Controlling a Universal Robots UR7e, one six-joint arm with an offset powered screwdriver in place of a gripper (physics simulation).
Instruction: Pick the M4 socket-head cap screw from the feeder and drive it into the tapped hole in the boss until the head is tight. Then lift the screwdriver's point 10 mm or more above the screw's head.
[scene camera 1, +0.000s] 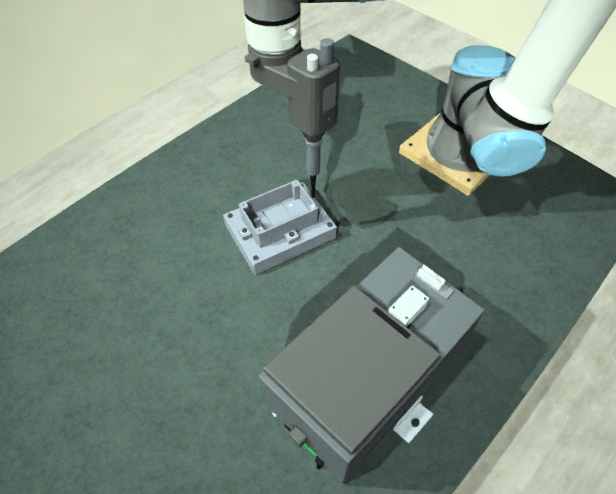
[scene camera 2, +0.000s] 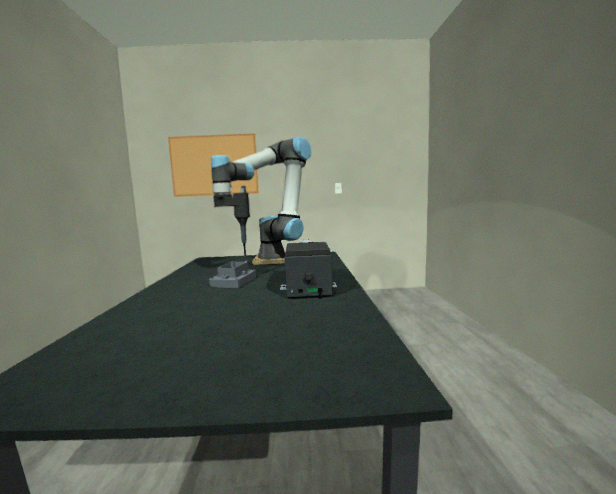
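Observation:
My screwdriver (scene camera 1: 313, 196) (scene camera 2: 245, 255) hangs upright, its thin black bit over the right back part of the grey housing (scene camera 1: 285, 250) (scene camera 2: 228, 283). In scene camera 2 a small gap shows between the bit's end and the housing. The housing is an open box on a wide base with small bosses and dark holes. No screw can be made out at the bit's end or in the housing, and I cannot tell which boss is the tapped one. The feeder (scene camera 1: 349, 370) (scene camera 2: 308, 270) is a dark box with a brown-grey lid; no screw can be made out on it.
The feeder's white block (scene camera 1: 409, 304) stands on its lower deck. A bracket (scene camera 1: 407, 428) sticks out from the feeder's side. The arm's base stands on a wooden plate (scene camera 1: 466, 183) (scene camera 2: 267, 261) behind the housing and feeder. Everything stands on the dark table top (scene camera 1: 128, 334) (scene camera 2: 221, 349).

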